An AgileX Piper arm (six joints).
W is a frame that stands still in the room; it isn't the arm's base.
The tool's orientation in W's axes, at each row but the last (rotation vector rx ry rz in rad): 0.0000 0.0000 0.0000; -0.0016 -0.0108 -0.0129; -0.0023 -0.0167 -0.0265; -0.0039 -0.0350 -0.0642; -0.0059 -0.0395 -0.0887
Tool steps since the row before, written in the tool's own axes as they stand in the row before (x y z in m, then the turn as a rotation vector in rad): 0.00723 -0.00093 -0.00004 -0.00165 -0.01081 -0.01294; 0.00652 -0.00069 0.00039 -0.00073 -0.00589 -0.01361; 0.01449 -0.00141 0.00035 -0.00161 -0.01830 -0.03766; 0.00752 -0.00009 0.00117 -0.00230 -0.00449 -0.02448; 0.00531 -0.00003 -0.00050 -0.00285 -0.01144 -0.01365
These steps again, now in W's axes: 0.00723 -0.00093 -0.00004 -0.00165 -0.01081 -0.01294; 0.00651 -0.00077 0.00046 -0.00066 -0.00590 -0.01361; 0.01444 -0.00179 0.00060 -0.00147 -0.01835 -0.03764; 0.00745 -0.00057 0.00143 -0.00173 -0.00446 -0.02453; 0.00530 -0.00050 -0.00029 -0.00332 -0.01125 -0.01370
